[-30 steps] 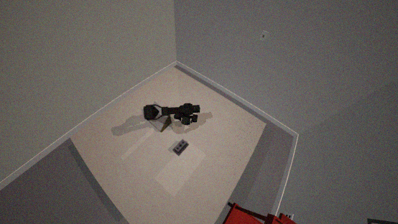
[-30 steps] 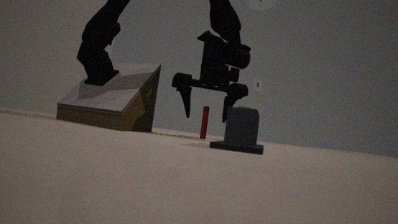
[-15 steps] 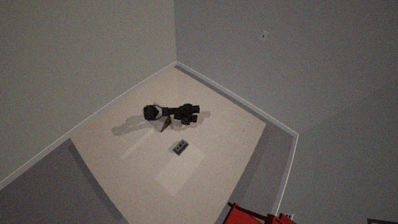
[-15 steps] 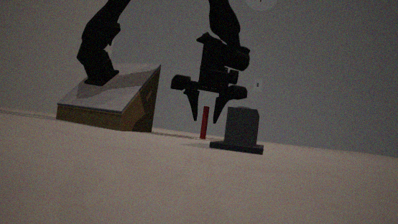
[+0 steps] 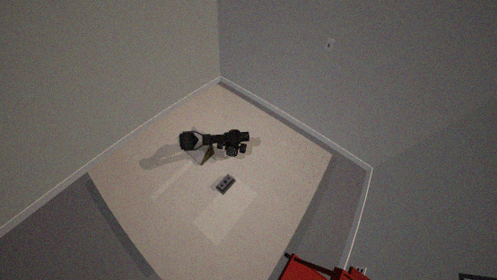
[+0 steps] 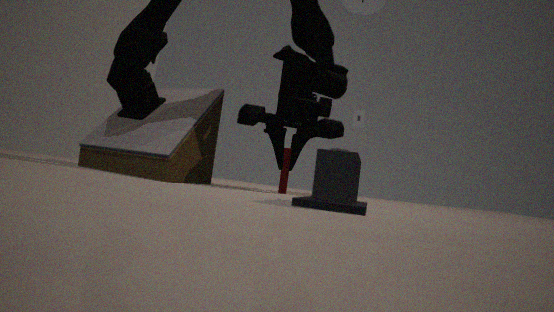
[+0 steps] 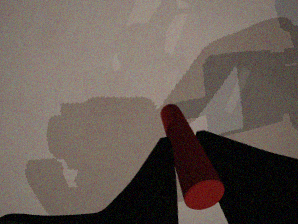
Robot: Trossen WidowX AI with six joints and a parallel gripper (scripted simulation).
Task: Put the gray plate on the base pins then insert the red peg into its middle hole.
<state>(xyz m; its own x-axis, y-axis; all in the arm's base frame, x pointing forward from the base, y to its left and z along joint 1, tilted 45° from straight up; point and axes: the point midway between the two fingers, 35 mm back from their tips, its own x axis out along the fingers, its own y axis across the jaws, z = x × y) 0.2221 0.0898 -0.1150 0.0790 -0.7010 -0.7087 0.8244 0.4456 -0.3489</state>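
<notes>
The gray plate lies 18 cm to the right of my gripper tip and 13 cm ahead of it. The rest, counted from my gripper tip: red peg (right at my gripper tip); dark base (18 cm to the right, 12 cm ahead, 3 cm below).
</notes>
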